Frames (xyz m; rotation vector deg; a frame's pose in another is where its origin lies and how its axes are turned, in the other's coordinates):
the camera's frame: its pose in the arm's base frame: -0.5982 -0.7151 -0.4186 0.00 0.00 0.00
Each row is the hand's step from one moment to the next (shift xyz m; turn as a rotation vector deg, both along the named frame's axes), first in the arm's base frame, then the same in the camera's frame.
Working: the arm's base frame: its pose in the camera's frame: 0.5982 0.7151 0.4186 0.00 0.00 0.00

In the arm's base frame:
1: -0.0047 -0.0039 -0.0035 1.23 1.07 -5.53
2: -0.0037 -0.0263 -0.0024 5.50 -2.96 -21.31
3: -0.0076 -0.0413 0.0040 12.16 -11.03 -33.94
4: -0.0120 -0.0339 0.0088 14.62 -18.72 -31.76
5: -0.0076 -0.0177 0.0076 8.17 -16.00 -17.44
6: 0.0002 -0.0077 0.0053 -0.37 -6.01 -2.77
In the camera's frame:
1: -0.0047 -0.0039 -0.0035 1.23 1.07 -5.53
2: -0.0037 -0.0263 -0.0024 5.50 -2.96 -21.31
3: -0.0076 -0.0413 0.0040 12.16 -11.03 -33.94
4: -0.0120 -0.0339 0.0088 14.62 -18.72 -31.76
5: -0.0076 -0.0177 0.0076 8.17 -16.00 -17.44
6: 0.0002 -0.0077 0.0053 -0.37 -6.01 -2.77

